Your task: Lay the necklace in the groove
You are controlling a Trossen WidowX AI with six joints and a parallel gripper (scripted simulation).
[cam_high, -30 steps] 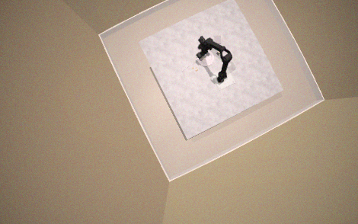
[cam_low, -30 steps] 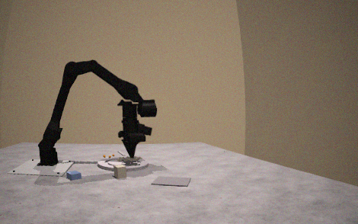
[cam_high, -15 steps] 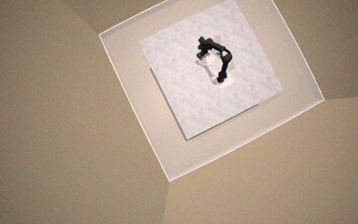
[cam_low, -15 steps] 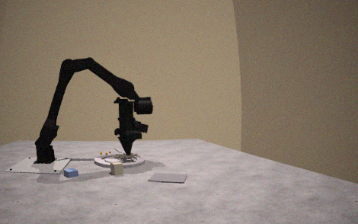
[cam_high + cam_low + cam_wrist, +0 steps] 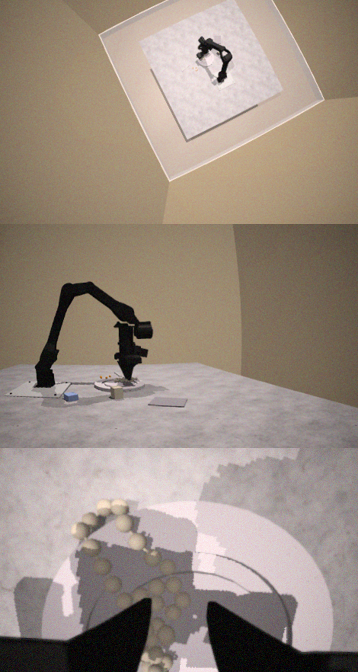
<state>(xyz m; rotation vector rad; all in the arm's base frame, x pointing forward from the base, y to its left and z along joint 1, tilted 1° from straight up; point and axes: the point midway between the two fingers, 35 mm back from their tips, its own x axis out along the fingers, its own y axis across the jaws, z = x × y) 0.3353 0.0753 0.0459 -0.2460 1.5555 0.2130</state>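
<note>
The round bead board lies 4 cm behind my gripper tip, 2 cm to the right of it and 1 cm below it. The rest, counted from my gripper tip: flat grey plate (12 cm ahead, 25 cm to the right, 2 cm below); cream cube (4 cm behind, 19 cm to the right); blue block (18 cm behind, 22 cm to the right, 1 cm below).
</note>
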